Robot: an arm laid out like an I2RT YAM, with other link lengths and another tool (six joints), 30 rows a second.
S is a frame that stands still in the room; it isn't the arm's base.
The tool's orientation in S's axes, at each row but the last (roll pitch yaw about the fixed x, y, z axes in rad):
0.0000 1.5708 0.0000
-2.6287 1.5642 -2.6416
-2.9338 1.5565 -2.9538
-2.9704 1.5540 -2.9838
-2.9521 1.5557 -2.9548
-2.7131 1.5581 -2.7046
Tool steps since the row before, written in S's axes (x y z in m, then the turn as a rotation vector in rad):
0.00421 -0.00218 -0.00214 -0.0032 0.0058 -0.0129
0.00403 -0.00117 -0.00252 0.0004 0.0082 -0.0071
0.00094 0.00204 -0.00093 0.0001 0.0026 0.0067
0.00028 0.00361 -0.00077 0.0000 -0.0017 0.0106
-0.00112 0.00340 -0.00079 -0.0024 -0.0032 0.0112
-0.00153 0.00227 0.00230 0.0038 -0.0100 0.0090
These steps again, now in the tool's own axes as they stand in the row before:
0.00214 -0.00218 0.00421 0.0129 0.0058 -0.0032
0.00250 -0.00111 0.00406 0.0071 0.0082 0.0003
0.00091 0.00206 0.00091 -0.0067 0.0026 0.0000
0.00076 0.00362 0.00024 -0.0106 -0.0017 -0.0002
0.00080 0.00340 -0.00112 -0.0112 -0.0032 -0.0026
-0.00229 0.00227 -0.00154 -0.0090 -0.0101 0.0036

